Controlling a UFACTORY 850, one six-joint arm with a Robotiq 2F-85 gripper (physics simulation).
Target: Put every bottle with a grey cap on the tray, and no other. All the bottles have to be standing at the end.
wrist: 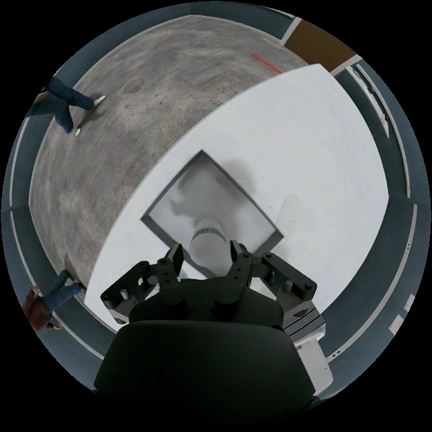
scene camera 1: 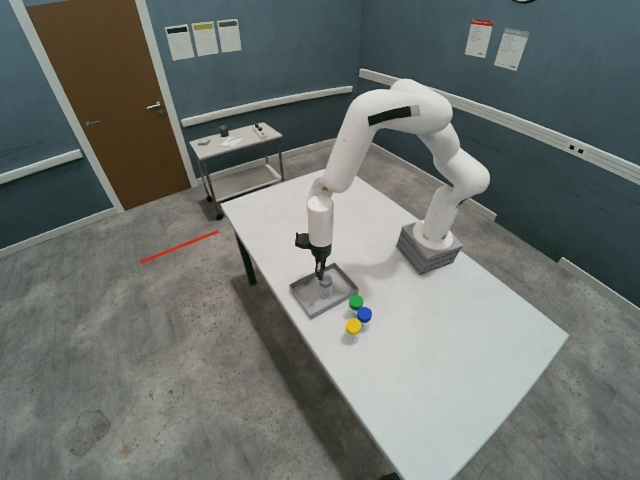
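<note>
A clear bottle with a grey cap (scene camera 1: 325,288) (wrist: 208,244) stands upright on the grey tray (scene camera 1: 301,302) (wrist: 256,226). My gripper (scene camera 1: 320,274) (wrist: 206,249) is open and points down, close over this bottle. In the wrist view its fingers are on either side of the grey cap, with gaps; the exact height is hard to tell. Bottles with a green cap (scene camera 1: 356,302), a blue cap (scene camera 1: 364,314) and a yellow cap (scene camera 1: 353,327) stand upright on the table beside the tray. In the wrist view the gripper body largely hides that area.
The white table (scene camera 1: 413,351) (wrist: 320,150) holds the tray near its long edge. The arm's grey base block (scene camera 1: 413,254) stands at the opposite edge. A cart (scene camera 1: 242,148) stands beyond the table by the wall. Two people's legs (wrist: 62,102) (wrist: 60,295) show on the floor.
</note>
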